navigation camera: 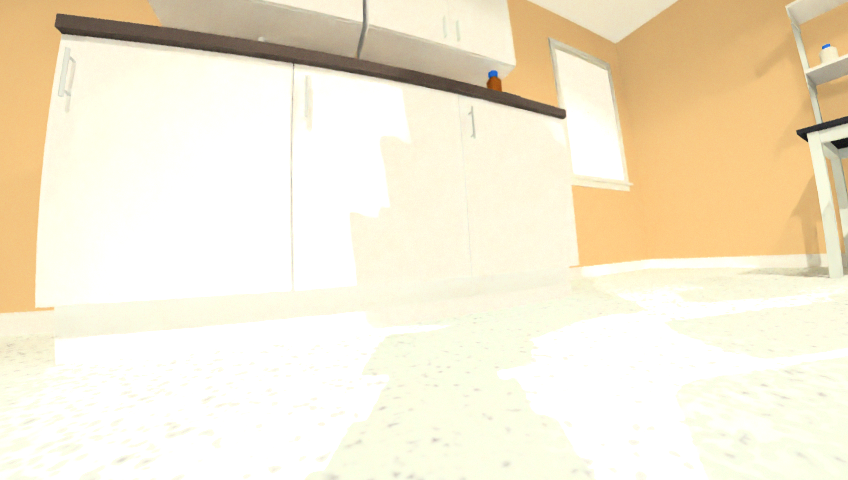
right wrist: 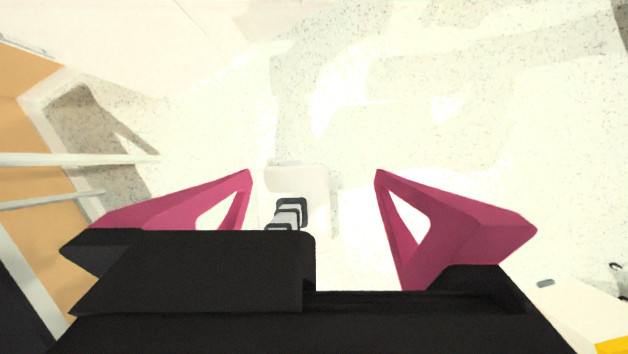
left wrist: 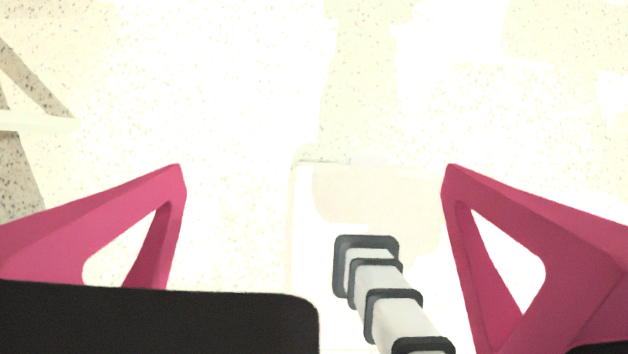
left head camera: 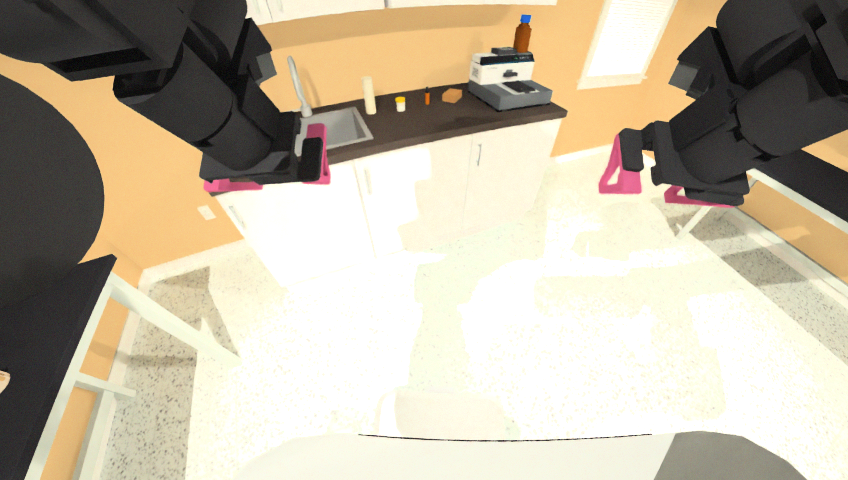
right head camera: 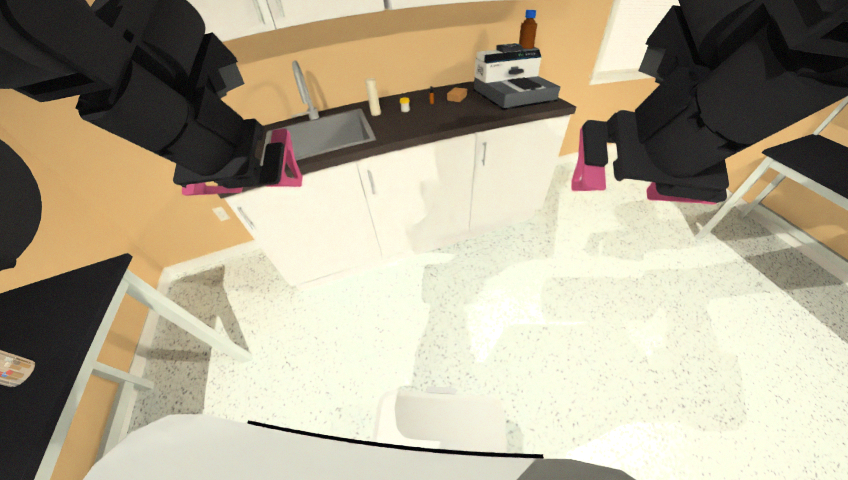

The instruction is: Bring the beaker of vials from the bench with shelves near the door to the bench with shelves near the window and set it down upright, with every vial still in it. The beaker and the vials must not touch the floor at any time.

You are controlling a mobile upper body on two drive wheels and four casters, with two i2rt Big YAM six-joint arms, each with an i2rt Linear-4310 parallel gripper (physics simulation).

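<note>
The beaker of vials (left head camera: 2, 381) (right head camera: 14, 368) is on the black-topped bench (left head camera: 50, 339) (right head camera: 65, 303) at the left and is cut off by the picture's left edge in both head views. My left gripper (left head camera: 276, 184) (right head camera: 249, 185) (left wrist: 313, 178) is open and empty, in the air to the right of that bench. My right gripper (left head camera: 654, 195) (right head camera: 627, 191) (right wrist: 313, 175) is open and empty, farther right. Another black-topped bench (left head camera: 806, 181) (right head camera: 812, 160) (navigation camera: 831, 126) stands at the right; a shelf (navigation camera: 830, 71) rises over it in the navigation view.
A white cabinet counter (left head camera: 416, 127) (right head camera: 422, 126) (navigation camera: 196, 46) runs ahead between the benches, with a sink (left head camera: 342, 127) (right head camera: 333, 135) and a white and grey instrument (left head camera: 508, 89) (right head camera: 514, 86). A window (left head camera: 630, 41) (navigation camera: 592, 118) is right of it. Bench legs (left head camera: 178, 321) (right head camera: 187, 321) reach the floor at the left.
</note>
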